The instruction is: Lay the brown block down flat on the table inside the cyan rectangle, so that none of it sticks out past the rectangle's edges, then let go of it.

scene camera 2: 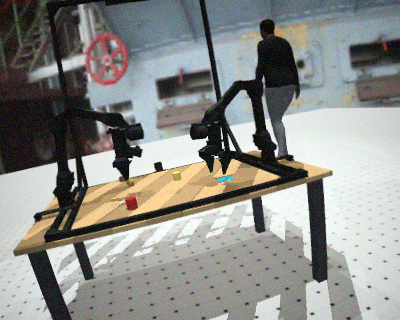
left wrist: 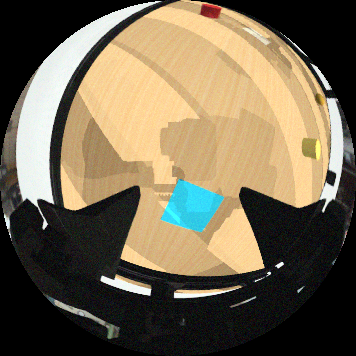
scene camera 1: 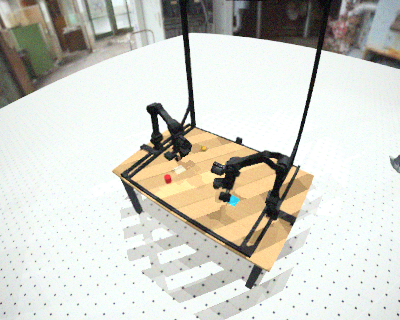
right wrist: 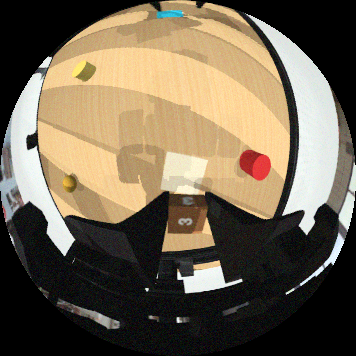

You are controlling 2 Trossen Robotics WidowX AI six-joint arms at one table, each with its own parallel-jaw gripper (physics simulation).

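Places are measured from the left arm's base along level axes (x ahead, y left, z up), in metres.
Pixels of known places: left gripper, fingertip midpoint: (scene camera 2: 217, 173) (left wrist: 192, 191); right gripper, fingertip midpoint: (scene camera 2: 127, 179) (scene camera 1: 179, 160) (right wrist: 186, 195); left arm's base, link origin: (scene camera 2: 269, 162) (left wrist: 162, 285) (scene camera 1: 272, 213); right arm's base, link origin: (scene camera 2: 67, 205) (scene camera 1: 158, 147) (right wrist: 167, 263).
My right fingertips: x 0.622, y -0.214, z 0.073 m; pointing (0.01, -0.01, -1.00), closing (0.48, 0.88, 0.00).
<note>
For each thing: its top centre in the pictures, then the offset to it from my right fingertips. "pt": a spot on its surface instead.
- brown block, top centre: (right wrist: 186, 221) dx +0.014, dy -0.008, dz +0.015 m
- cyan rectangle, surface spot: (left wrist: 192, 206) (scene camera 2: 224, 179) (scene camera 1: 232, 200) pt dx -0.381, dy +0.162, dz -0.091 m
- red cylinder, top centre: (right wrist: 261, 167) (scene camera 2: 130, 198) (scene camera 1: 167, 176) dx +0.044, dy +0.116, dz -0.050 m
- cream rectangle, surface spot: (right wrist: 184, 170) (scene camera 1: 179, 169) pt dx +0.010, dy +0.001, dz -0.091 m
- yellow cylinder, top centre: (left wrist: 317, 149) (right wrist: 78, 67) (scene camera 2: 176, 172) dx -0.274, dy -0.074, dz -0.053 m
- dark yellow ball, top centre: (right wrist: 63, 187) (scene camera 1: 203, 146) dx -0.089, dy -0.235, dz -0.053 m
The brown block (right wrist: 187, 220), with a white 3 on it, is between the fingers of my right gripper (right wrist: 186, 195) (scene camera 2: 124, 176), which is shut on it, at the left of scene camera 2. I cannot tell whether the block touches the table. The cyan rectangle (scene camera 1: 233, 201) (scene camera 2: 225, 179) (left wrist: 192, 206) (right wrist: 170, 14) lies flat on the table, far from the block. My left gripper (left wrist: 192, 191) (scene camera 2: 217, 172) is open and empty, low over the table close to the cyan rectangle. In scene camera 1 the brown block is not distinguishable beneath the right arm.
A red cylinder (scene camera 1: 167, 178) (scene camera 2: 131, 202) (right wrist: 255, 165) and a cream rectangle (scene camera 1: 179, 170) (right wrist: 184, 170) are near my right gripper. A yellow cylinder (scene camera 2: 176, 175) (left wrist: 311, 148) (right wrist: 84, 71) and a dark yellow ball (scene camera 1: 204, 148) (right wrist: 69, 183) are toward the back. A black frame borders the table.
</note>
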